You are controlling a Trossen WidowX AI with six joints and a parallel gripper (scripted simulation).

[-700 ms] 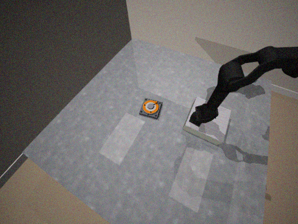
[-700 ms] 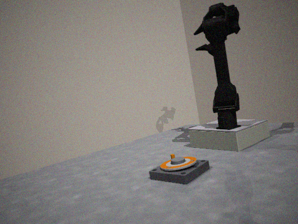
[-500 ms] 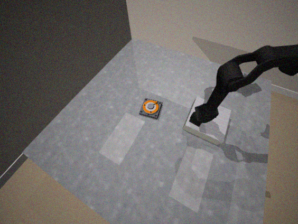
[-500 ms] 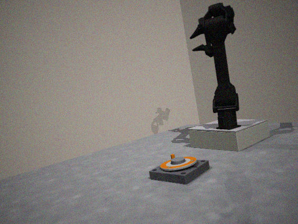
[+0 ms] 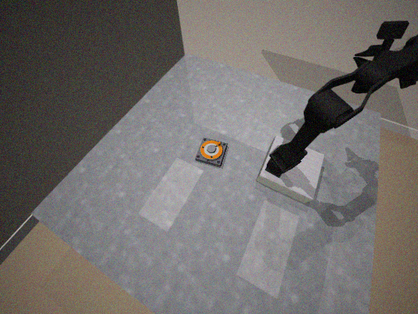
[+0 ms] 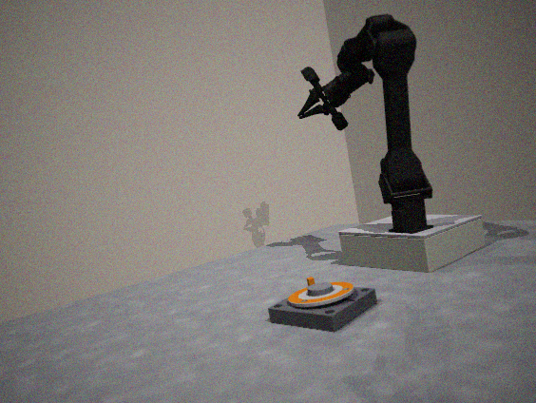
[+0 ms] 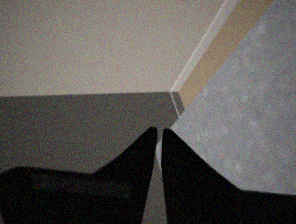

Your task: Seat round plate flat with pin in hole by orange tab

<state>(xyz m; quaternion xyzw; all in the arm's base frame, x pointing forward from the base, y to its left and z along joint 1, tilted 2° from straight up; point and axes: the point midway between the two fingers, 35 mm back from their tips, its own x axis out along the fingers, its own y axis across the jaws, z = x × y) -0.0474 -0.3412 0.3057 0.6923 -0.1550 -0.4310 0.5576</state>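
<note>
My gripper tip is 320 mm short of the base, 410 mm to the right of it and 350 mm above it.
</note>
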